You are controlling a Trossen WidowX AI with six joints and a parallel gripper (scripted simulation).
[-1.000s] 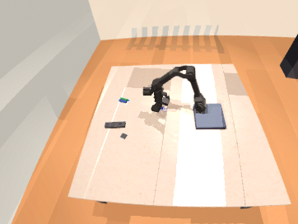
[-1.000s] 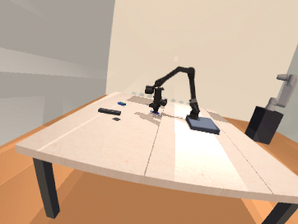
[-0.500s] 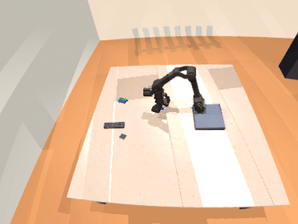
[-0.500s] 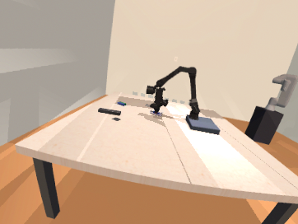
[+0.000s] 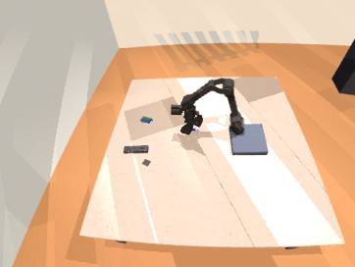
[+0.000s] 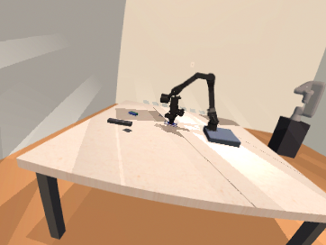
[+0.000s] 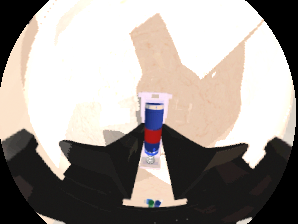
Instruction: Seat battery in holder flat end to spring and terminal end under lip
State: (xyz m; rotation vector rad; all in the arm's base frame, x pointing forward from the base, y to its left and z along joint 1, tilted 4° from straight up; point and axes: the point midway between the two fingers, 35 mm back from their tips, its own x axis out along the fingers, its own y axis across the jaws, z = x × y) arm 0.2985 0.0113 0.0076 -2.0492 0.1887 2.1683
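Right now the battery is 1 cm above my gripper tip. The rest, counted from my gripper tip: black square piece (29 cm to the left, 23 cm ahead, 1 cm below).
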